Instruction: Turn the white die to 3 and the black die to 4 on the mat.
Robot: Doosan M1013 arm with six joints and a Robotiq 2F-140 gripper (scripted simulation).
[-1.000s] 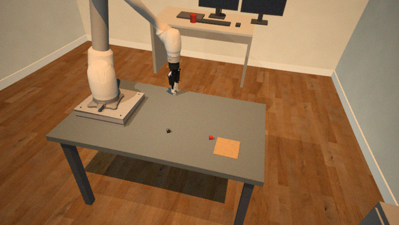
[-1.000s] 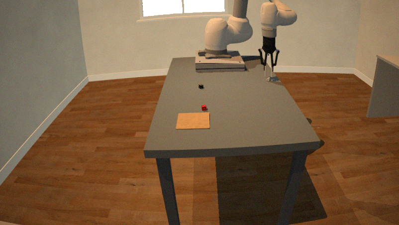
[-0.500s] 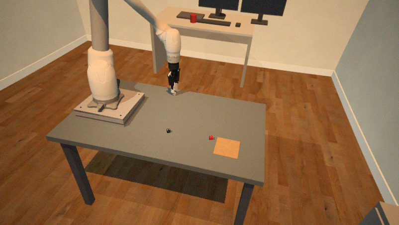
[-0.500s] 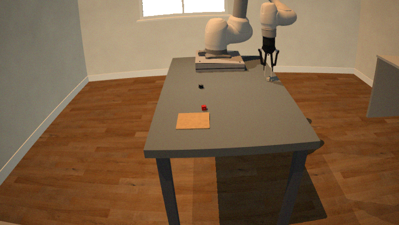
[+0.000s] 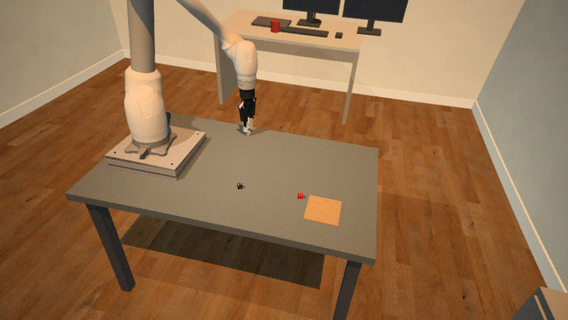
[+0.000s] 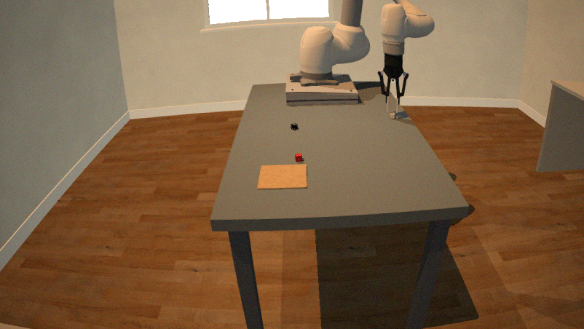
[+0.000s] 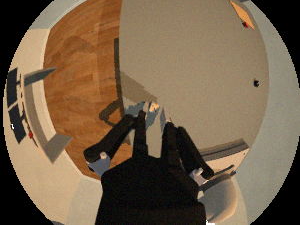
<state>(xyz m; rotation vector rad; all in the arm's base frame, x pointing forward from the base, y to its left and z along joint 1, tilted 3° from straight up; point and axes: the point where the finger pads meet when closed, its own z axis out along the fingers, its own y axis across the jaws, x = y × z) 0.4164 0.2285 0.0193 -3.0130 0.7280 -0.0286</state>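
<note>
Now: hand 5 cm above the white die. From my hand the other things lie so: orange mat (52 cm to the right, 39 cm ahead, 6 cm below); black die (42 cm to the right, 5 cm below, 2 cm ahead); red die (45 cm to the right, 29 cm ahead, 5 cm below).
</note>
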